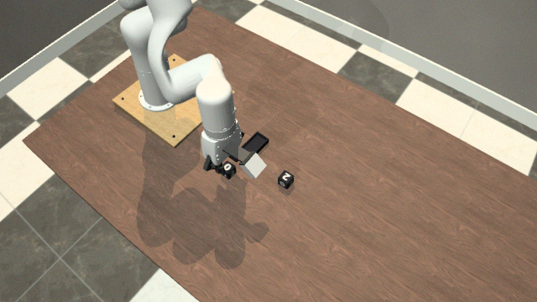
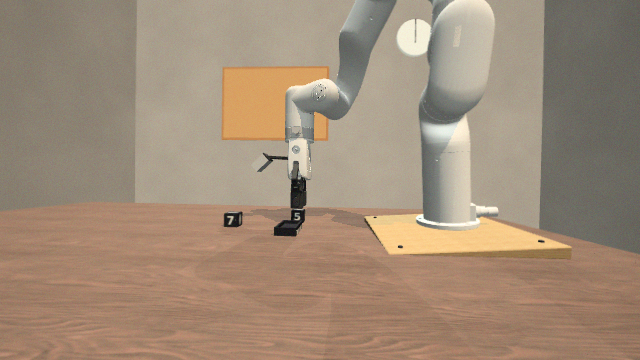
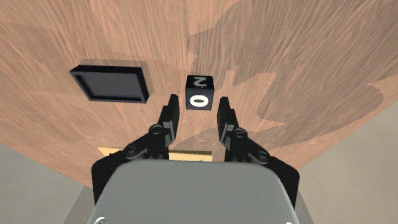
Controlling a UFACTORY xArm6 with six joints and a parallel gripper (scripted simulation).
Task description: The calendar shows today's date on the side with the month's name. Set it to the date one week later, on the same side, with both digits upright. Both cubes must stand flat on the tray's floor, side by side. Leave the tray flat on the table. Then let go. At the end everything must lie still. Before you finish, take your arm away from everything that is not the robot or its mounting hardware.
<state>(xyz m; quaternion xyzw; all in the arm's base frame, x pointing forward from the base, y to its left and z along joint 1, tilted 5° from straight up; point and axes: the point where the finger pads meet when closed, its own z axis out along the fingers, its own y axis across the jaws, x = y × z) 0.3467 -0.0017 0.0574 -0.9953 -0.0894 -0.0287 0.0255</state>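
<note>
Now: hand 40 mm above the black cube. Also, from my hand: black tray 20 mm behind, 110 mm to the left, 50 mm below.
</note>
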